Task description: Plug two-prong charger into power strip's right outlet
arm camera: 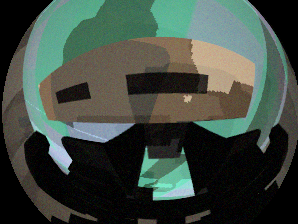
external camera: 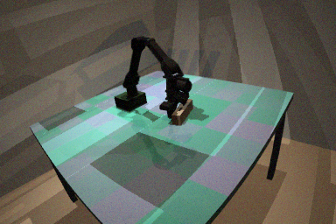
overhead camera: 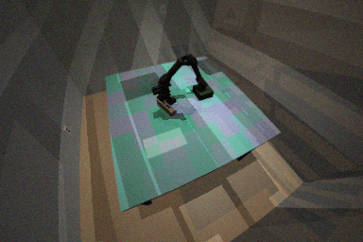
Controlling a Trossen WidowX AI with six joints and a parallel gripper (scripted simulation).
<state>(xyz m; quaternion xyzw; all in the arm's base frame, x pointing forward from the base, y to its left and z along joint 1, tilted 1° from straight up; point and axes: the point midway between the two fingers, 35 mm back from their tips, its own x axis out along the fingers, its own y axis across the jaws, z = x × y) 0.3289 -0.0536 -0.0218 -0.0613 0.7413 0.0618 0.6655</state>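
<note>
Now: gripper tip 20 mm short of the dark two-prong charger and 10 mm below it.
</note>
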